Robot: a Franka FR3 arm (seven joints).
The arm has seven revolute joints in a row. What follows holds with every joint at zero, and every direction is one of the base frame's. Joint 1 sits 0.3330 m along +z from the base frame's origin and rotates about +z. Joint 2 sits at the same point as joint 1 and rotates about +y. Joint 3 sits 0.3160 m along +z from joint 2 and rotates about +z. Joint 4 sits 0.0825 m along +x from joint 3 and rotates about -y. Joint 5 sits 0.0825 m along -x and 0.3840 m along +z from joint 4 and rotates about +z. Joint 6 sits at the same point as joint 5 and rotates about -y. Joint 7 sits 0.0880 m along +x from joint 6 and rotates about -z. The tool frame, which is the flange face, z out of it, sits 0.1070 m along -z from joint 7; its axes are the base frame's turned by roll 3.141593, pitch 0.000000 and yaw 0.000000 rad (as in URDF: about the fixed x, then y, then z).
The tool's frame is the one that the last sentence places.
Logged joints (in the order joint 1, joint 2, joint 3, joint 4, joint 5, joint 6, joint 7), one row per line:
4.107, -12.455, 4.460, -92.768, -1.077, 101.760, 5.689
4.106, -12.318, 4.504, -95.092, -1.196, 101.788, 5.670
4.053, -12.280, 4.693, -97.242, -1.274, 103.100, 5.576
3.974, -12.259, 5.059, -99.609, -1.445, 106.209, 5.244
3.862, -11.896, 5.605, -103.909, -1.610, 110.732, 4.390
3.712, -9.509, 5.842, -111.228, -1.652, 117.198, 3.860
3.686, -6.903, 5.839, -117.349, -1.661, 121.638, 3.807
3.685, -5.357, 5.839, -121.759, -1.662, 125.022, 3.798
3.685, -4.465, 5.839, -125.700, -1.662, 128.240, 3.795
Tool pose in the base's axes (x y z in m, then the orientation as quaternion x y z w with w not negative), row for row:
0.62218, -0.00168, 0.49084, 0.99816, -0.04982, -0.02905, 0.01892
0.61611, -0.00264, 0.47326, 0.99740, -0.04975, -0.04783, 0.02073
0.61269, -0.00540, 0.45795, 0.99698, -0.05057, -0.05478, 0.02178
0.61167, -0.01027, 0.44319, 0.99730, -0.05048, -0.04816, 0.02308
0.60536, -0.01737, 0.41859, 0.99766, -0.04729, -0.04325, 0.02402
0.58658, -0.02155, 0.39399, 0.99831, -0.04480, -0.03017, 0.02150
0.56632, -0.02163, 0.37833, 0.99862, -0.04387, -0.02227, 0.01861
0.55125, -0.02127, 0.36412, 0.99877, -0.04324, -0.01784, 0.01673
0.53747, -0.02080, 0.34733, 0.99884, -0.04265, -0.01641, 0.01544
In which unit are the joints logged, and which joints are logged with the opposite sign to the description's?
The joints are logged in degrees. Opposite sign: joint 2, joint 3.
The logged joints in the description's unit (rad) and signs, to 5 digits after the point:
0.07168, 0.21738, -0.07784, -1.61911, -0.01880, 1.77605, 0.09929
0.07166, 0.21499, -0.07861, -1.65967, -0.02087, 1.77654, 0.09896
0.07074, 0.21433, -0.08191, -1.69719, -0.02224, 1.79943, 0.09732
0.06936, 0.21396, -0.08830, -1.73851, -0.02522, 1.85370, 0.09153
0.06740, 0.20762, -0.09783, -1.81355, -0.02810, 1.93264, 0.07662
0.06479, 0.16596, -0.10196, -1.94129, -0.02883, 2.04549, 0.06737
0.06433, 0.12048, -0.10191, -2.04813, -0.02899, 2.12298, 0.06644
0.06432, 0.09350, -0.10191, -2.12510, -0.02901, 2.18205, 0.06629
0.06432, 0.07793, -0.10191, -2.19388, -0.02901, 2.23821, 0.06624

